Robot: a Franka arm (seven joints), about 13 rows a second.
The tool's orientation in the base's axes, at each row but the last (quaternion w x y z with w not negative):
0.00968 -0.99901 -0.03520 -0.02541
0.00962 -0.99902 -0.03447 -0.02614
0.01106 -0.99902 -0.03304 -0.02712
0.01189 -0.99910 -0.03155 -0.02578
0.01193 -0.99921 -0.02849 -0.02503
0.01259 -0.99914 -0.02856 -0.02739
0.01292 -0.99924 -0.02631 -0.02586
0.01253 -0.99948 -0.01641 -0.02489
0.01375 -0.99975 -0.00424 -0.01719
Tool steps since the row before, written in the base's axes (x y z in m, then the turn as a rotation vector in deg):
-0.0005 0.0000 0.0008 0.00 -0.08 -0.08
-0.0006 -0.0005 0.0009 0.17 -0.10 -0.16
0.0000 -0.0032 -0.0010 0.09 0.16 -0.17
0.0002 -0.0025 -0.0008 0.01 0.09 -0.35
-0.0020 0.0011 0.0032 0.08 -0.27 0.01
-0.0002 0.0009 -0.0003 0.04 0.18 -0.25
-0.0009 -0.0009 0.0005 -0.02 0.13 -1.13
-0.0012 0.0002 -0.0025 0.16 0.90 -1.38
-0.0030 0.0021 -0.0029 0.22 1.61 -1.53
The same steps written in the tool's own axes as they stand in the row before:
-0.0005 0.0000 -0.0008 -0.01 0.08 0.08
-0.0006 0.0004 -0.0009 0.15 0.11 0.17
-0.0003 0.0032 0.0009 0.09 -0.15 0.18
0.0000 0.0025 0.0007 0.00 -0.08 0.35
-0.0018 -0.0013 -0.0033 0.07 0.27 -0.01
-0.0002 -0.0009 0.0003 0.04 -0.17 0.26
-0.0009 0.0008 -0.0006 -0.07 -0.10 1.13
-0.0013 -0.0002 0.0024 0.12 -0.86 1.41
-0.0031 -0.0020 0.0029 0.18 -1.57 1.58

